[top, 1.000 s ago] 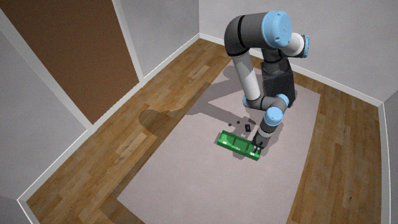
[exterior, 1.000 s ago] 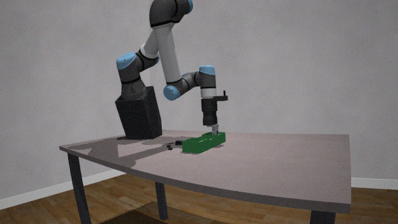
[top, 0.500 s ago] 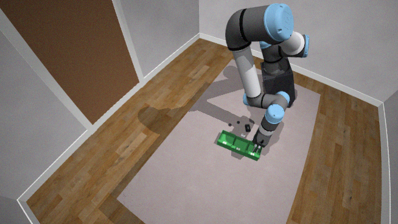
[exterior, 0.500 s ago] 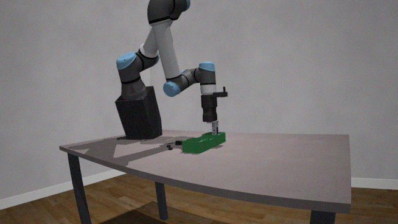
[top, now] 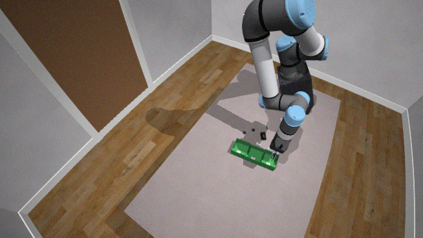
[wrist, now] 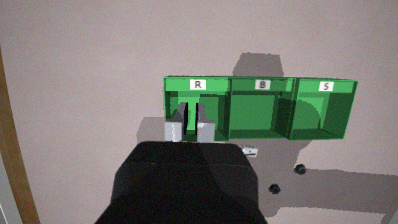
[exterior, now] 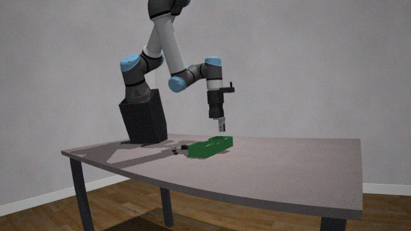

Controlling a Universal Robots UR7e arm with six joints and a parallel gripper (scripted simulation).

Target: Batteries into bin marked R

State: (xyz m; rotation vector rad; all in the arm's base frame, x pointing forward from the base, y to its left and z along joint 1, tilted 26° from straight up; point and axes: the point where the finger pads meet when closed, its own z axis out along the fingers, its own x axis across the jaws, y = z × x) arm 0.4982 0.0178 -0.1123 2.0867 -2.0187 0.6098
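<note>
My gripper is now 9 cm past the blue battery, 2 cm to the right of it and 8 cm above it. The rest, counted from my hand: small white clip 8 cm behind, 10 cm to the right, 8 cm below; white bolt 10 cm behind, 3 cm to the right, 8 cm below; green bin row 9 cm to the right, 7 cm below.
</note>
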